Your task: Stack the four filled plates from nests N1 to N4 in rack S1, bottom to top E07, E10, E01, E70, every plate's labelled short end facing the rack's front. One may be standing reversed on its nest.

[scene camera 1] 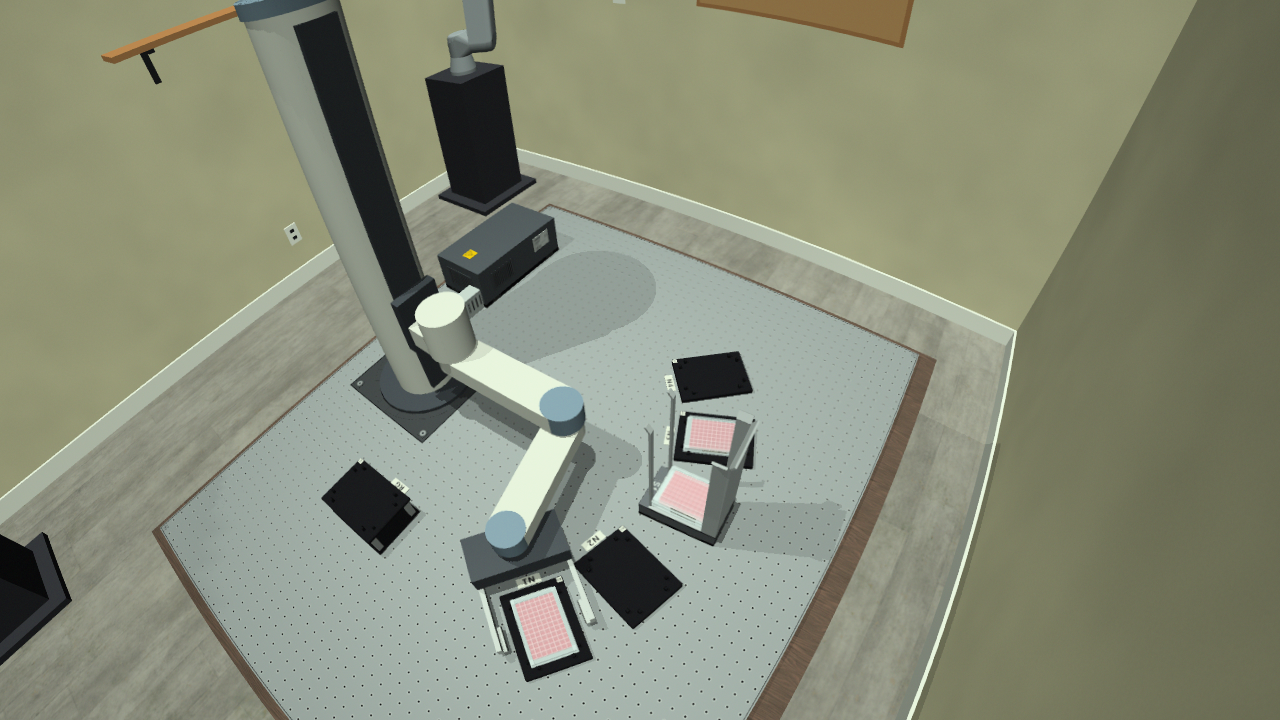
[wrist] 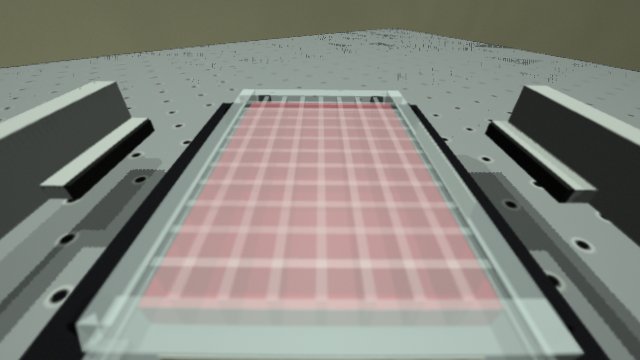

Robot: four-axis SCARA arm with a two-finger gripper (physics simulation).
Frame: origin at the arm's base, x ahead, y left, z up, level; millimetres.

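Seen in the pictures: gripper, fingertip midpoint: (scene camera 1: 546,637) (wrist: 320,107); arm's base, link origin: (scene camera 1: 429,375).
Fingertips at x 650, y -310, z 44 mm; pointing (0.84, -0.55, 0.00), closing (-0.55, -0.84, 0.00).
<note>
Offsets run from my fingertips to a thing's top centre. "pt": to the spot under its first point.
My gripper (scene camera 1: 544,628) (wrist: 320,107) is open and empty. Its fingers stand apart on either side of the pink-filled clear plate @[21 mm back, 14 mm left, 5 mm down] (scene camera 1: 544,617) (wrist: 320,215) on black nest N1 @[21 mm back, 14 mm left, 9 mm down] (scene camera 1: 522,661) (wrist: 80,300), with gaps on both sides. Nest N2 @[41 mm ahead, 179 mm left, 9 mm down] (scene camera 1: 629,577) is bare, and so is the far nest N4 @[69 mm back, 672 mm left, 9 mm down] (scene camera 1: 712,376). Another pink plate @[23 mm ahead, 525 mm left, 5 mm down] (scene camera 1: 710,434) sits on nest N3 @[pt 104 mm ahead, 519 mm left, 19 mm down] (scene camera 1: 748,457). Rack S1 @[60 mm ahead, 355 mm left, 261 mm up] (scene camera 1: 719,501) holds pink-filled plating @[66 mm ahead, 356 mm left, 38 mm up] (scene camera 1: 684,492) low between its uprights; how many plates lie there is unclear. Plate labels are not readable.
A black labelled stand (scene camera 1: 365,501) is left of the arm. Rack S1's thin posts @[pt 7 mm ahead, 308 mm left, 168 mm up] (scene camera 1: 651,461) and tall panels rise close to N3. Nest N2 is close beside the gripper's right finger in the scene view. A dark grey box @[pt 705 mm back, 667 mm left, 83 mm up] (scene camera 1: 501,250) stands behind the arm column (scene camera 1: 313,179).
</note>
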